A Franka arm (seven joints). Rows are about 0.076 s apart.
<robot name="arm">
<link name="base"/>
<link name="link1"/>
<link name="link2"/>
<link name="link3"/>
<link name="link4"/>
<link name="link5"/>
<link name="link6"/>
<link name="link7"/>
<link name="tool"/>
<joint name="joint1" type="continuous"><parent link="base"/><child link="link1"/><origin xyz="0.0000 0.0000 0.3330" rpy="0.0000 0.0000 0.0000"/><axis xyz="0 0 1"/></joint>
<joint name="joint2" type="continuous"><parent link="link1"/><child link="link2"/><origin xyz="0.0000 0.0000 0.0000" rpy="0.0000 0.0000 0.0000"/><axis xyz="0 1 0"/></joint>
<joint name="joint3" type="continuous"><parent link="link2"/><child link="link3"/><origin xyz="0.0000 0.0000 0.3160" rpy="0.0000 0.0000 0.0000"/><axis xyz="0 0 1"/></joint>
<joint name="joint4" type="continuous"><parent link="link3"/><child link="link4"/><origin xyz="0.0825 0.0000 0.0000" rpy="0.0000 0.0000 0.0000"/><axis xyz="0 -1 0"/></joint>
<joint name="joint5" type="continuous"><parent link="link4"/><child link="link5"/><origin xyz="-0.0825 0.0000 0.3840" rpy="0.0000 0.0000 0.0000"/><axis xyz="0 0 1"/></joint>
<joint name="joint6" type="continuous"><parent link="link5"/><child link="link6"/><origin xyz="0.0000 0.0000 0.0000" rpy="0.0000 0.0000 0.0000"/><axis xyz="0 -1 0"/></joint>
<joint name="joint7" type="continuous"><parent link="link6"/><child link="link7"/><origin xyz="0.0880 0.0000 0.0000" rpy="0.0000 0.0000 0.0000"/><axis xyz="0 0 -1"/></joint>
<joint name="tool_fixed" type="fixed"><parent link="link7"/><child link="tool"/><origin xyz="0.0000 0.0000 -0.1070" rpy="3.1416 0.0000 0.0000"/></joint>
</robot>
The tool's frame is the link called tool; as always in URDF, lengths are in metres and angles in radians. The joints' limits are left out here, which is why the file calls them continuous.
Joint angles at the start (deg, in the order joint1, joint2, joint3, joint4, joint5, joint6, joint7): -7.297 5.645 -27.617 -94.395 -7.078 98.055 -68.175
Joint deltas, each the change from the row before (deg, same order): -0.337 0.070 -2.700 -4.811 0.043 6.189 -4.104; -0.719 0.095 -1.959 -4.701 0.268 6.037 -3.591; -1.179 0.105 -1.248 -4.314 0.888 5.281 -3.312; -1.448 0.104 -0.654 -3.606 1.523 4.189 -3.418; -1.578 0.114 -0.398 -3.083 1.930 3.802 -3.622; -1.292 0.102 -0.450 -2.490 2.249 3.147 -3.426; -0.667 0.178 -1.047 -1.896 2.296 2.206 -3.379; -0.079 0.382 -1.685 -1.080 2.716 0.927 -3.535; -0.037 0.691 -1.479 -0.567 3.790 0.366 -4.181; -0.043 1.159 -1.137 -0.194 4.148 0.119 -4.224; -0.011 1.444 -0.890 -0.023 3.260 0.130 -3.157; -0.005 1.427 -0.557 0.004 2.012 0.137 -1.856; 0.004 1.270 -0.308 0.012 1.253 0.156 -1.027; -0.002 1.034 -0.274 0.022 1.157 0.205 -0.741
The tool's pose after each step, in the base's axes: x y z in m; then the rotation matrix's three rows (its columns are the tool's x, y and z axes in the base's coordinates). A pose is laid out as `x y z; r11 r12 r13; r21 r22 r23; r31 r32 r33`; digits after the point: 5 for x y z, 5 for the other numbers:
0.46585 -0.36246 0.52092; 0.79897 0.59291 -0.10053; 0.57942 -0.80373 -0.13523; -0.16098 0.04980 -0.98570
0.44903 -0.38305 0.49090; 0.78471 0.61392 -0.08561; 0.60018 -0.78704 -0.14264; -0.15495 0.06055 -0.98606
0.43115 -0.39897 0.46277; 0.77480 0.62840 -0.06928; 0.61629 -0.77518 -0.13886; -0.14096 0.06489 -0.98789
0.41394 -0.41056 0.43887; 0.76586 0.64098 -0.05103; 0.63186 -0.76493 -0.12509; -0.11921 0.06356 -0.99083
0.39720 -0.42053 0.41886; 0.75768 0.65206 -0.02702; 0.64597 -0.75521 -0.11129; -0.09297 0.06687 -0.99342
0.38198 -0.42856 0.40315; 0.75283 0.65822 -0.00040; 0.65505 -0.74927 -0.09752; -0.06449 0.07315 -0.99523
0.36690 -0.43621 0.39073; 0.74952 0.66165 0.02089; 0.66081 -0.74594 -0.08308; -0.03938 0.07608 -0.99632
0.35238 -0.44428 0.38174; 0.74817 0.66238 0.03861; 0.66339 -0.74570 -0.06201; -0.01228 0.07201 -0.99733
0.34109 -0.45116 0.37360; 0.74355 0.66553 0.06483; 0.66817 -0.74326 -0.03328; 0.02604 0.06807 -0.99734
0.33357 -0.45678 0.36445; 0.73630 0.67046 0.09134; 0.67358 -0.73910 -0.00454; 0.06447 0.06487 -0.99581
0.32836 -0.46156 0.35451; 0.73245 0.67251 0.10608; 0.67507 -0.73760 0.01504; 0.08836 0.06060 -0.99424
0.32517 -0.46470 0.34471; 0.73217 0.67264 0.10720; 0.67415 -0.73810 0.02688; 0.09721 0.05259 -0.99387
0.32353 -0.46654 0.33595; 0.73376 0.67168 0.10219; 0.67222 -0.73956 0.03431; 0.09862 0.04351 -0.99417
0.32195 -0.46833 0.32911; 0.73748 0.66786 0.10040; 0.66781 -0.74330 0.03908; 0.10073 0.03823 -0.99418

